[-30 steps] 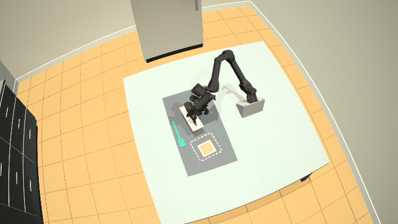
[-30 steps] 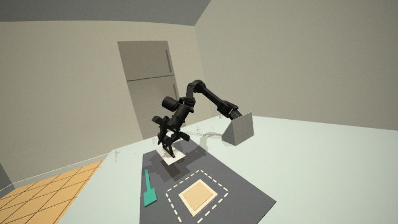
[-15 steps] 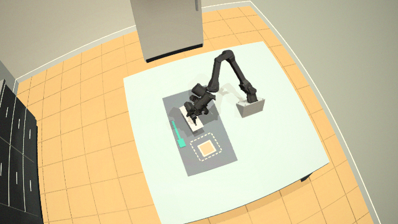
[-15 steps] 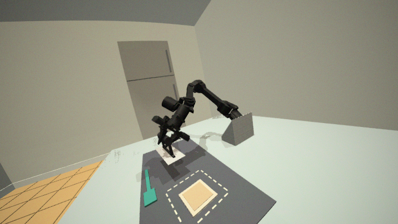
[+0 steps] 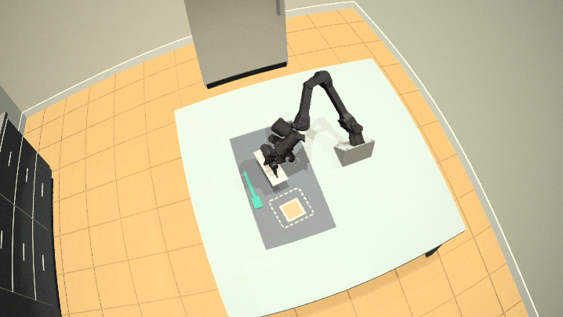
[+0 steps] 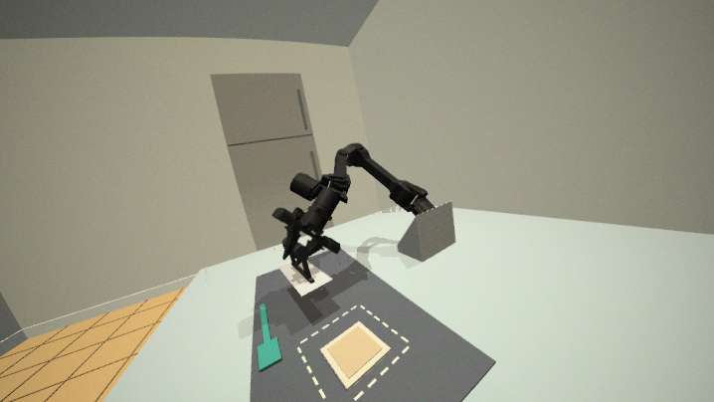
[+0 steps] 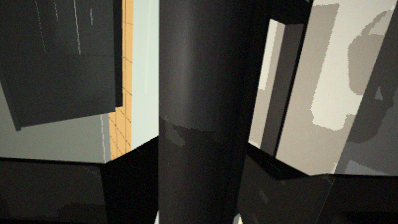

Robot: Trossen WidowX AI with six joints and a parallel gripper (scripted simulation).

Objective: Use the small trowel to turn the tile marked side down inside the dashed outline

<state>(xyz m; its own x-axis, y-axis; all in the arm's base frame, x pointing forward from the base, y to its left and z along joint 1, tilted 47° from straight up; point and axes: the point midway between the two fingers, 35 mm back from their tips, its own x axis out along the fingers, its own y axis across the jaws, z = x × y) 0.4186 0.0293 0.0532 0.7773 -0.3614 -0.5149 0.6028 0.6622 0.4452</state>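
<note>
Right now the grey mat is 15 cm below my gripper tip, 5 cm behind it and 3 cm to the left of it. Also, from my gripper tip: square tile: 19 cm to the left, 12 cm below, 6 cm behind; then green trowel: 12 cm below, 9 cm ahead, 5 cm to the left.
</note>
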